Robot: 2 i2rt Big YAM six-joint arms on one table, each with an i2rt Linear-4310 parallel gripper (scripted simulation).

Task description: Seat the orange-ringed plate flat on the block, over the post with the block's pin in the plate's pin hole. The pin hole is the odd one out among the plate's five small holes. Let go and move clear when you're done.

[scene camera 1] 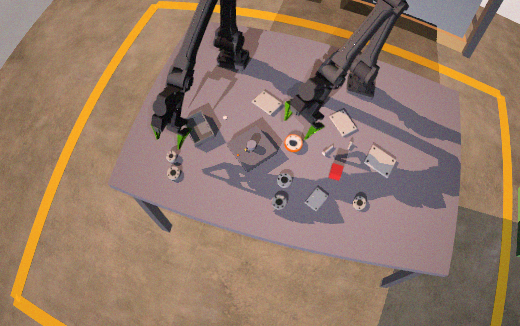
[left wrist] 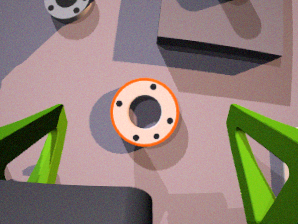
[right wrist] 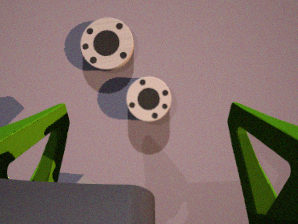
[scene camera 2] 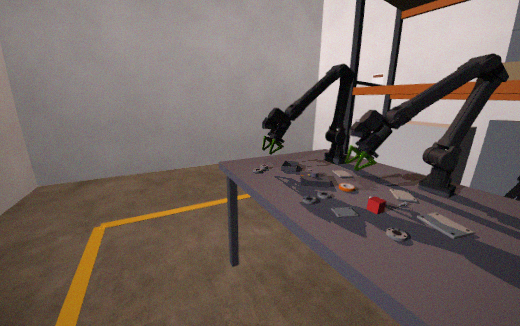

Labels:
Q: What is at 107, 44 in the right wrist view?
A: A grey round flange.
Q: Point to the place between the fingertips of the right gripper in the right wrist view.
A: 148, 112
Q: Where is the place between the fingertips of the left gripper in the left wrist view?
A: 146, 113

